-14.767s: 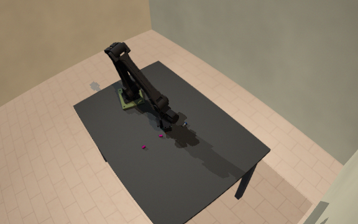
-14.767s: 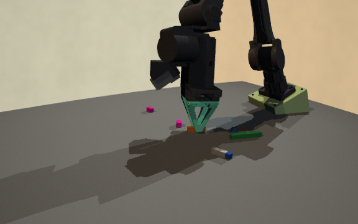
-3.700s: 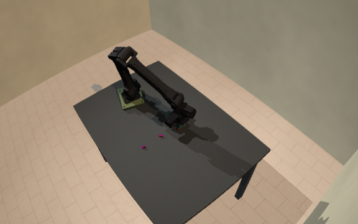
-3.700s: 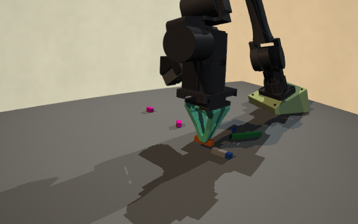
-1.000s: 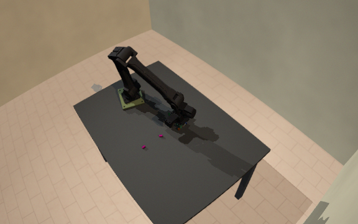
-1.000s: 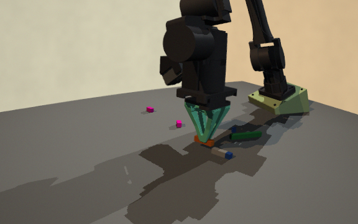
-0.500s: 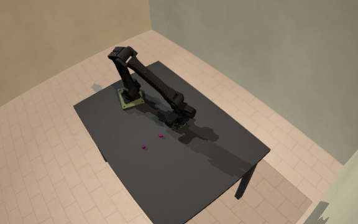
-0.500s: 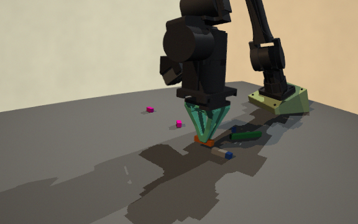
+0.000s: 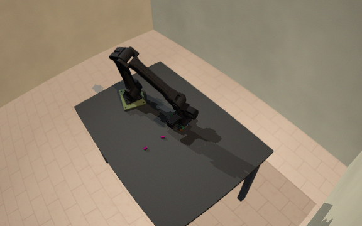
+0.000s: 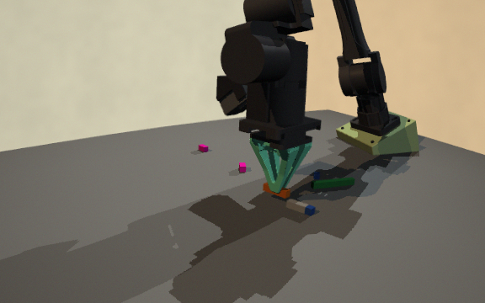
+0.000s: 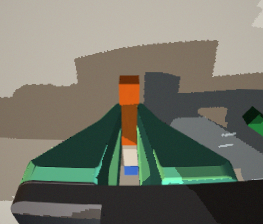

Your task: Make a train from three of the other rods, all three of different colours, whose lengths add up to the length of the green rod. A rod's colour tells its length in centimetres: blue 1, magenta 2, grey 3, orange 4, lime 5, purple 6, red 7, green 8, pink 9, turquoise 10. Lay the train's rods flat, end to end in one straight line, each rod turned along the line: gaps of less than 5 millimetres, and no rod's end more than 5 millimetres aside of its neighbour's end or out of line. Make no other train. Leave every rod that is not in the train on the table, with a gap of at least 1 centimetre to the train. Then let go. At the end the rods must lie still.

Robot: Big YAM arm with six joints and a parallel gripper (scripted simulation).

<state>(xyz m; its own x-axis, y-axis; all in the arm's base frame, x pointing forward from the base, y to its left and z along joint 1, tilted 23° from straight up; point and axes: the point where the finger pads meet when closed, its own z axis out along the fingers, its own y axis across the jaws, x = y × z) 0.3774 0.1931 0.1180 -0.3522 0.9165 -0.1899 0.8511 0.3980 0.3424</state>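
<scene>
Now: the orange rod 10 mm below my hand. Also, from my hand: grey rod (30 mm to the left, 20 mm below, 10 mm behind); magenta rod (130 mm to the right, 20 mm below, 10 mm behind); green rod (120 mm behind, 20 mm below, 10 mm to the right).
</scene>
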